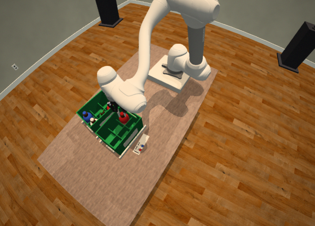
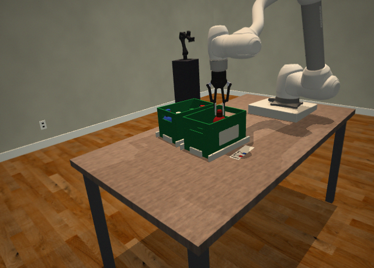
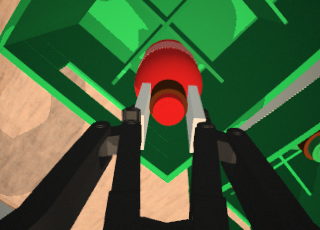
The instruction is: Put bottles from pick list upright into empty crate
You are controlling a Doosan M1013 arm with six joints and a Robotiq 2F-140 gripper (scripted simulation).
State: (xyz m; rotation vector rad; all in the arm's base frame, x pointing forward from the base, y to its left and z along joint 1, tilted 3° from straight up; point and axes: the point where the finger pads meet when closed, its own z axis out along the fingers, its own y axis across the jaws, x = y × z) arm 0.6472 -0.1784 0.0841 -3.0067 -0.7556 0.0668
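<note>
The blue-label bottle lies 10 cm ahead of my hand, 27 cm to the right of it and 9 cm below it. Round my hand: white-label bottle 12 cm ahead, 18 cm to the right, 9 cm below; then pick list 10 cm ahead, 18 cm to the left, 17 cm below; then green-label bottle 4 cm ahead, 15 cm to the right, 9 cm below.
</note>
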